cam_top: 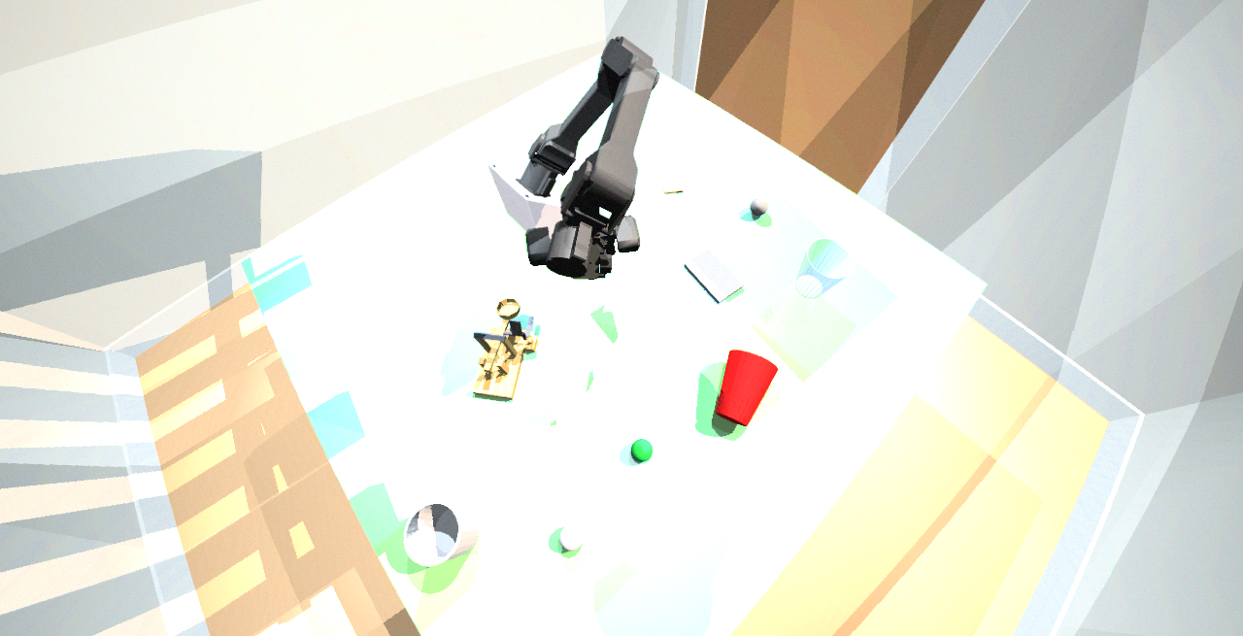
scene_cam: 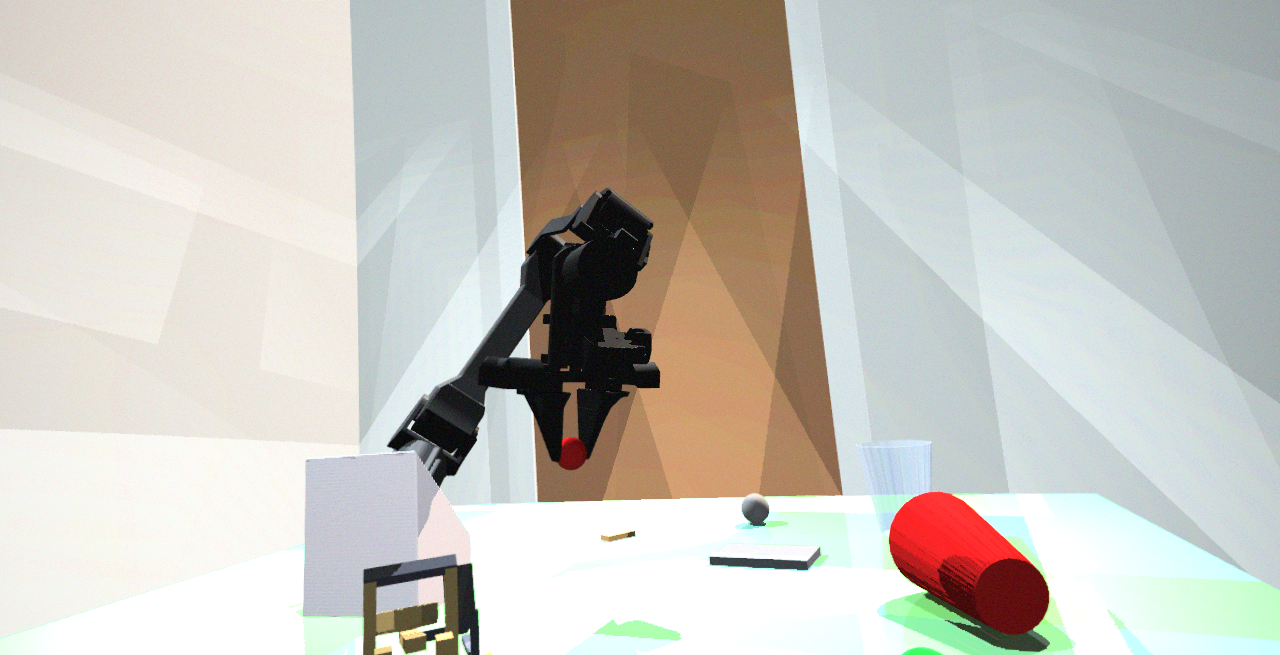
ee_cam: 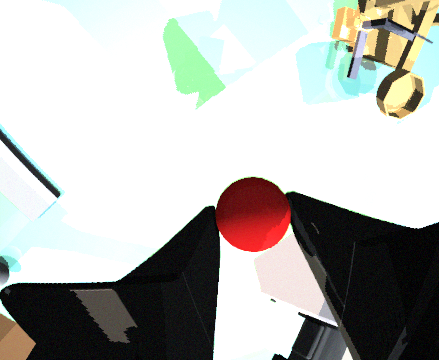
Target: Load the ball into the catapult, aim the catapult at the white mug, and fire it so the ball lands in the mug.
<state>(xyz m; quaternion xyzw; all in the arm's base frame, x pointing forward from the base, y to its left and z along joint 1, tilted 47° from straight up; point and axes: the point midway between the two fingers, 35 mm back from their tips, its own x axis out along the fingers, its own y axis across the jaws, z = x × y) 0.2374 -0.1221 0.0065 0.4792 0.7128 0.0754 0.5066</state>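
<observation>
The wooden catapult lies 50 mm behind my gripper tip, 190 mm to the right of it and 100 mm below it. Round my gripper tip: flat plate: 170 mm ahead, 220 mm to the left, 150 mm below; then green ball: 290 mm ahead, 170 mm to the right, 130 mm below; then red ball: 10 mm above.
</observation>
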